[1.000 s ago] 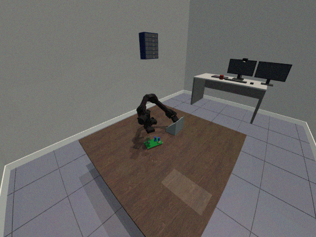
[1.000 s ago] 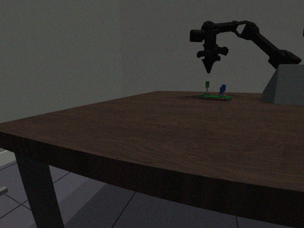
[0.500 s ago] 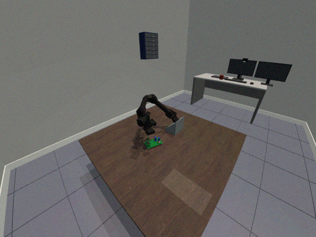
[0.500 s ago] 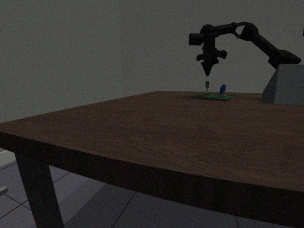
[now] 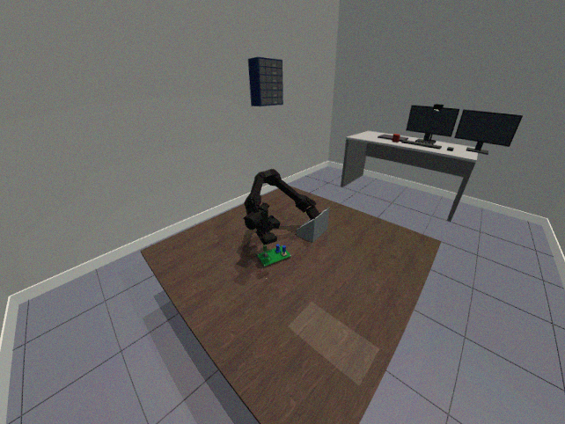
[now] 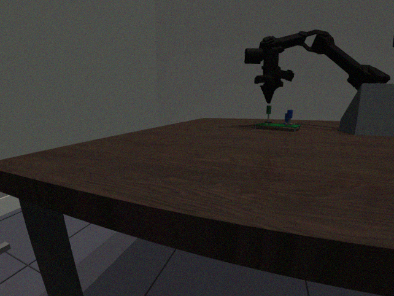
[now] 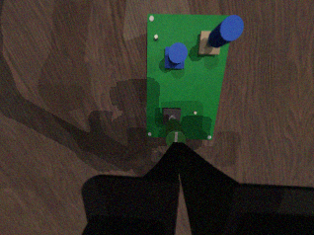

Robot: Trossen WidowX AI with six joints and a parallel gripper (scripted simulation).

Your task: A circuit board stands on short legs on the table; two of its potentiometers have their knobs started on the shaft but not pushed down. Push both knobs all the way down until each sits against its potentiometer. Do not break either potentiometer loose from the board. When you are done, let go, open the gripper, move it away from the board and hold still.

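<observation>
Now: the green knob 2 cm below my gripper tip. From my gripper tip the other things lie so: blue knob: 7 cm behind, 6 cm below, 3 cm to the left.
</observation>
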